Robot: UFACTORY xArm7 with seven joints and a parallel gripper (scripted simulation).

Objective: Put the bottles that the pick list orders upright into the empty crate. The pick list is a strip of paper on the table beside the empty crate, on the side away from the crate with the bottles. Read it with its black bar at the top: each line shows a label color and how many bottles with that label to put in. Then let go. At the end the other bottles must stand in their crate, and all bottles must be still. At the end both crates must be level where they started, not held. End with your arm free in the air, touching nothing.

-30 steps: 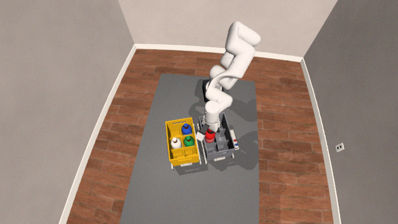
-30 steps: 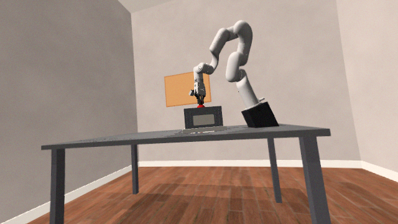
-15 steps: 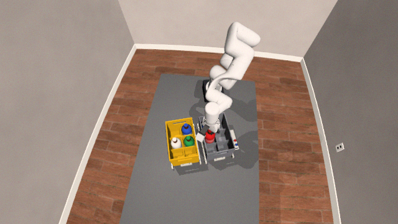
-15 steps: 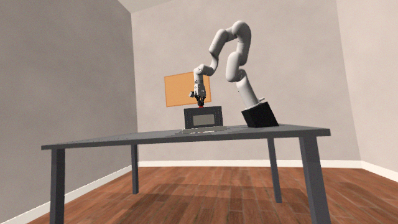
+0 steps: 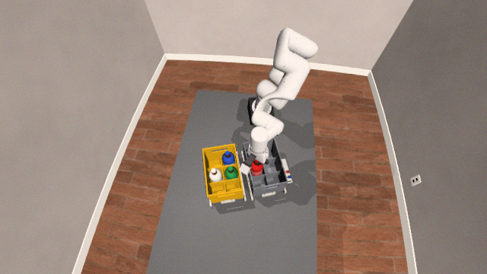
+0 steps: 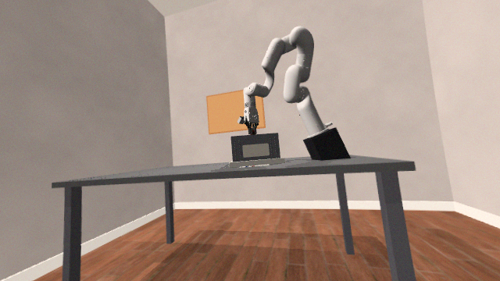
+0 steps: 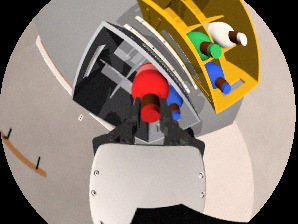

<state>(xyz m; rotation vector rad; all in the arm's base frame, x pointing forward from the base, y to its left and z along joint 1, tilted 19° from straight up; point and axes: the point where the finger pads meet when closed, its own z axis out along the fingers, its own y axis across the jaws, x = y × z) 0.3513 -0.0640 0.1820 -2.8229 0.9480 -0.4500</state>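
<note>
Right now the red-label bottle is 70 mm below my hand. The rest, counted from my hand: grey crate 130 mm below, 40 mm to the left, 10 mm behind; yellow crate 190 mm to the right, 130 mm below, 20 mm ahead; green bottle 140 mm to the right, 120 mm below, 20 mm ahead.
</note>
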